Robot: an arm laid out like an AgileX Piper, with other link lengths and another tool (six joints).
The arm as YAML. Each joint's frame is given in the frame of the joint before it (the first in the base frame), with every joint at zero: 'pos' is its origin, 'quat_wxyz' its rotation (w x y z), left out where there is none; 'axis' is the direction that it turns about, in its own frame. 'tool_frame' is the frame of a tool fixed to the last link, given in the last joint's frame.
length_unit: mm
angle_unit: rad
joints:
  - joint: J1
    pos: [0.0, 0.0, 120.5]
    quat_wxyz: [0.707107, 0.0, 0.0, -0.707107]
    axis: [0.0, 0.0, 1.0]
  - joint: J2
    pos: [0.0, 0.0, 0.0]
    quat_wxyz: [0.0, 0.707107, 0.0, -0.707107]
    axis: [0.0, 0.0, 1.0]
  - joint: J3
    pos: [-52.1, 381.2, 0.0]
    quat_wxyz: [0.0, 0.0, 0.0, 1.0]
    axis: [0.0, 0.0, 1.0]
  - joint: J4
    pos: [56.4, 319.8, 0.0]
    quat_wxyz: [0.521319, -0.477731, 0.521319, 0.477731]
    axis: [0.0, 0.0, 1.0]
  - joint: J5
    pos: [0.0, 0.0, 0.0]
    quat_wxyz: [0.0, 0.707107, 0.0, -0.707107]
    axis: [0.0, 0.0, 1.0]
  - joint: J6
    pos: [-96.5, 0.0, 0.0]
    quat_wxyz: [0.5, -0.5, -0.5, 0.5]
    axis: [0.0, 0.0, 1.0]
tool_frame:
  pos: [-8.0, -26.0, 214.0]
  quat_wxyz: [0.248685, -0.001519, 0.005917, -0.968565]
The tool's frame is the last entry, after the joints.
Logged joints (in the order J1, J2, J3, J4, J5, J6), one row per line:
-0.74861, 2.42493, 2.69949, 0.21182, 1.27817, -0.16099
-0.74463, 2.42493, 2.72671, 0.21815, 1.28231, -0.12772
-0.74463, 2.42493, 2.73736, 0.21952, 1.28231, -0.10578
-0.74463, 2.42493, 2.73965, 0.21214, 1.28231, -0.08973
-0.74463, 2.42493, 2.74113, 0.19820, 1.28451, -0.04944
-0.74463, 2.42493, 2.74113, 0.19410, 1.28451, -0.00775
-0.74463, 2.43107, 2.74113, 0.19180, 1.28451, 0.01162
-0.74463, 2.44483, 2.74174, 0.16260, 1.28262, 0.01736
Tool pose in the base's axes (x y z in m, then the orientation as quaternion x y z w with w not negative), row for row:
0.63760, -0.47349, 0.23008, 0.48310, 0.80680, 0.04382, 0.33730
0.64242, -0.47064, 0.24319, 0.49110, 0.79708, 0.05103, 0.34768
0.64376, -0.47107, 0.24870, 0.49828, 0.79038, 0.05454, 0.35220
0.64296, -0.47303, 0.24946, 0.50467, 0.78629, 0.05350, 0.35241
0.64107, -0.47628, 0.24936, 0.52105, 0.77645, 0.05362, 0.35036
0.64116, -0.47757, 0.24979, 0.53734, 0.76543, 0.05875, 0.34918
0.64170, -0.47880, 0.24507, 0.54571, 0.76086, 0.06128, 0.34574
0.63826, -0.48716, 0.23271, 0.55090, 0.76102, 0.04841, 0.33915
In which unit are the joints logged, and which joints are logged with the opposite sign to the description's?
The joints are logged in radians. Opposite sign: J3.
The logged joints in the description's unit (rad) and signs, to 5 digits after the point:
-0.74861, 2.42493, -2.69949, 0.21182, 1.27817, -0.16099
-0.74463, 2.42493, -2.72671, 0.21815, 1.28231, -0.12772
-0.74463, 2.42493, -2.73736, 0.21952, 1.28231, -0.10578
-0.74463, 2.42493, -2.73965, 0.21214, 1.28231, -0.08973
-0.74463, 2.42493, -2.74113, 0.19820, 1.28451, -0.04944
-0.74463, 2.42493, -2.74113, 0.19410, 1.28451, -0.00775
-0.74463, 2.43107, -2.74113, 0.19180, 1.28451, 0.01162
-0.74463, 2.44483, -2.74174, 0.16260, 1.28262, 0.01736

